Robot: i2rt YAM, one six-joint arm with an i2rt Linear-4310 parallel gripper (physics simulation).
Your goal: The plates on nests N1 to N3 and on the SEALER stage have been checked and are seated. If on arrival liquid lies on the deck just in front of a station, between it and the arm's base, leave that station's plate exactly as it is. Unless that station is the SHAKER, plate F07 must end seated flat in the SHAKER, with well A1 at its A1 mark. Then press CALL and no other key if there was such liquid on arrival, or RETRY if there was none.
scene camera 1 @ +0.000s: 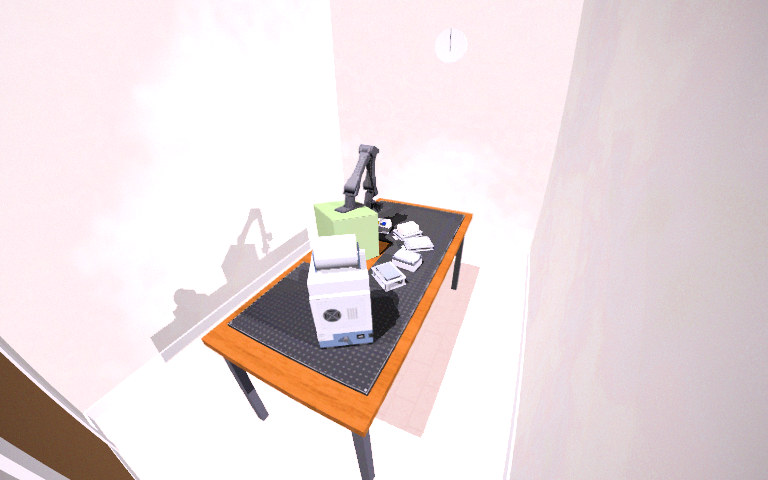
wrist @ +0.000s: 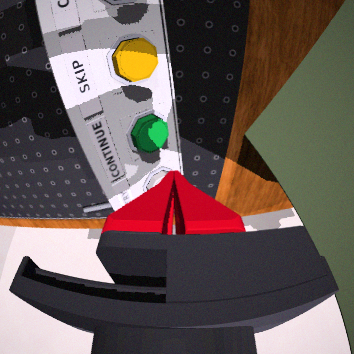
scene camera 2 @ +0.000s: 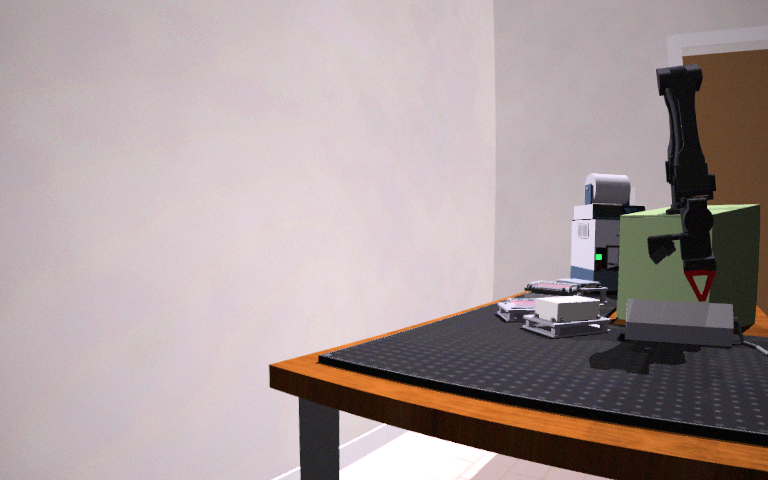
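Seen in the pictures: gripper, between the fingertips: (wrist: 173, 177) (scene camera 2: 702, 301); arm's base, origin of its link: (scene camera 1: 349, 208).
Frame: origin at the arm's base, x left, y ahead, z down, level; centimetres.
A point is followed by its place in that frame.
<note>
My gripper (scene camera 2: 702, 298) @[x 25.5, y -8.2, z 20.8 cm] (wrist: 173, 177) @[x 25.5, y -8.2, z 20.8 cm] is shut and empty, its red fingertips pointing down at the key panel (scene camera 2: 679, 332) @[x 34.4, y -5.0, z 26.5 cm] (wrist: 105, 67) @[x 30.1, y -1.2, z 21.8 cm]. In the wrist view the tips cover part of a pale key (wrist: 158, 178) @[x 26.4, y -9.3, z 21.8 cm] whose label is mostly hidden. Whether they touch it I cannot tell. Beside it are the green CONTINUE key (wrist: 150, 133) @[x 27.3, y -5.3, z 21.8 cm] and the yellow SKIP key (wrist: 135, 59) @[x 28.5, y -0.7, z 21.8 cm]. A tall white block-like plate (scene camera 1: 407, 227) @[x 32.2, y 21.3, z 21.7 cm] (scene camera 2: 566, 309) @[x 40.2, y 18.4, z 23.2 cm] sits on a near station. Other stations hold plates (scene camera 1: 417, 243) @[x 21.0, y 34.6, z 24.3 cm] (scene camera 1: 406, 257) @[x 0.6, y 38.0, z 21.9 cm] (scene camera 1: 388, 272) @[x -16.0, y 36.5, z 22.3 cm]. Plate names, A1 marks and any liquid cannot be made out.
The white machine with a roll on top (scene camera 1: 339, 283) @[x -59.3, y 43.5, z -3.2 cm] (scene camera 2: 583, 243) @[x -43.9, y 44.0, z 10.6 cm] stands at the far table end in scene camera 2. The green block (scene camera 1: 348, 226) @[x -13.1, y 9.4, z 3.8 cm] (scene camera 2: 651, 260) @[x 8.7, y 6.9, z 13.3 cm] bears the arm and stands close beside the panel. A dark shadow (scene camera 2: 623, 359) @[x 54.0, y 1.7, z 28.8 cm] lies on the deck by the panel.
</note>
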